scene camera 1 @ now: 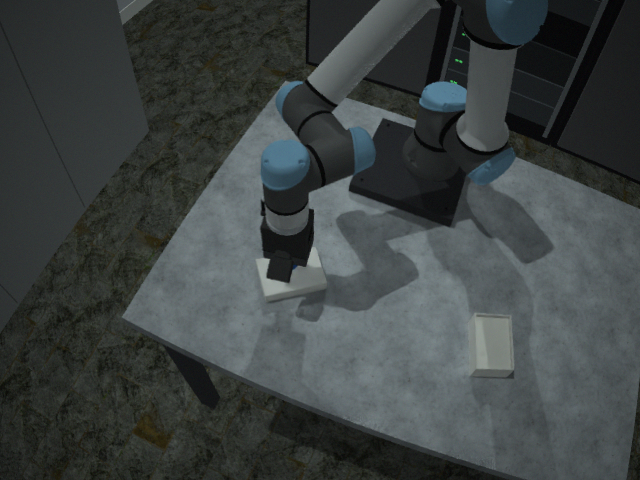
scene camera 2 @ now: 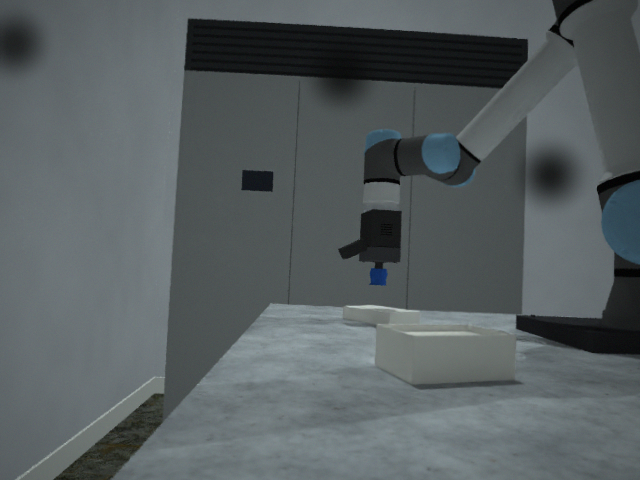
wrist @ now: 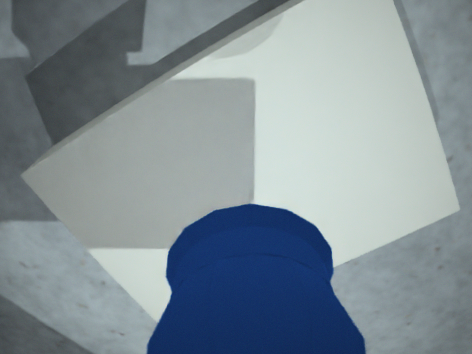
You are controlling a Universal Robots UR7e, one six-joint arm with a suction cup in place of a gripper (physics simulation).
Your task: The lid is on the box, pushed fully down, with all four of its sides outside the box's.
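Places are measured from the arm's base along level axes (x left, y down, z back), in centimetres.
Where they show: hand at its tool point: (scene camera 2: 378, 284) (wrist: 250, 276); arm's base at its link origin: (scene camera 1: 430, 158).
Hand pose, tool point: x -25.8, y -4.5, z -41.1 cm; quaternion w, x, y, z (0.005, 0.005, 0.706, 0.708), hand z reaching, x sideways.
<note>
Each offset is from my tool point to the top centre of the thing. Level surfaces: height alone.
The pale lid @(dx -0.1, dy +4.9, dz +0.8 cm) (scene camera 1: 307, 281) (scene camera 2: 379, 314) (wrist: 345, 125) lies flat on the table near its left end, smooth closed face up and turned at an angle. It is apart from the box. The pale box @(dx +44.7, dy +2.8, dz -6.6 cm) (scene camera 1: 493, 372) (scene camera 2: 460, 359) stands upright on the table with its open side up, at the right in scene camera 1 and in the foreground of scene camera 2. My gripper, a blue suction cup (scene camera 1: 294, 267) (scene camera 2: 378, 284) (wrist: 250, 220), is open and holds nothing. It hangs above the lid with a visible gap. The wrist housing hides part of the lid in scene camera 1.
The grey table @(dy +7.5 cm) (scene camera 1: 392, 330) (scene camera 2: 289, 408) carries the arm's dark base plate (scene camera 1: 382, 193) (scene camera 2: 563, 333) at its back. The table's left corner and front edge are near the lid. A grey cabinet (scene camera 1: 62, 103) (scene camera 2: 227, 248) stands beyond the table's left end.
</note>
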